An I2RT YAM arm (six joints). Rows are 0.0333 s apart.
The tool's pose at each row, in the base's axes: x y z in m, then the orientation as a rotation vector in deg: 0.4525 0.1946 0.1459 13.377 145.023 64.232; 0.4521 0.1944 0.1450 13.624 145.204 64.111; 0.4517 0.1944 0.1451 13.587 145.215 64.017; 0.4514 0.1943 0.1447 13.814 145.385 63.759; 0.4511 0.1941 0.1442 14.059 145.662 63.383; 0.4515 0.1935 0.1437 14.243 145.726 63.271; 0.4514 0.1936 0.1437 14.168 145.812 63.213; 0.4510 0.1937 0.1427 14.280 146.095 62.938; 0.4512 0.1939 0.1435 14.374 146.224 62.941; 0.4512 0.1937 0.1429 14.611 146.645 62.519; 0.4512 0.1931 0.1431 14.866 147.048 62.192; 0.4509 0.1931 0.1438 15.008 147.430 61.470; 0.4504 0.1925 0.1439 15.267 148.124 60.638; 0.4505 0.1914 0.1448 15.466 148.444 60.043; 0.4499 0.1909 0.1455 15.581 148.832 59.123
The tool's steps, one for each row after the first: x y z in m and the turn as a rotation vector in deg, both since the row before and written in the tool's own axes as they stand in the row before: 0.0005 -0.0008 0.0003 0.169 0.056 0.179; 0.0003 0.0001 -0.0002 0.056 -0.018 -0.047; 0.0003 -0.0004 0.0001 0.245 -0.001 0.126; 0.0003 -0.0005 0.0001 0.356 0.043 0.135; -0.0004 -0.0008 0.0001 0.114 -0.025 0.109; 0.0001 0.0001 0.0000 0.055 0.067 -0.043; 0.0006 -0.0007 0.0005 0.279 0.116 0.075; -0.0003 0.0007 -0.0003 0.055 0.093 0.096; 0.0001 -0.0006 0.0002 0.431 0.154 0.155; -0.0002 -0.0003 -0.0005 0.369 0.173 0.188; 0.0001 0.0005 -0.0006 0.586 0.030 0.008; 0.0003 -0.0004 -0.0006 0.773 0.241 0.137; -0.0006 -0.0001 -0.0013 0.494 0.020 0.066; 0.0002 0.0001 -0.0010 0.704 -0.022 -0.050
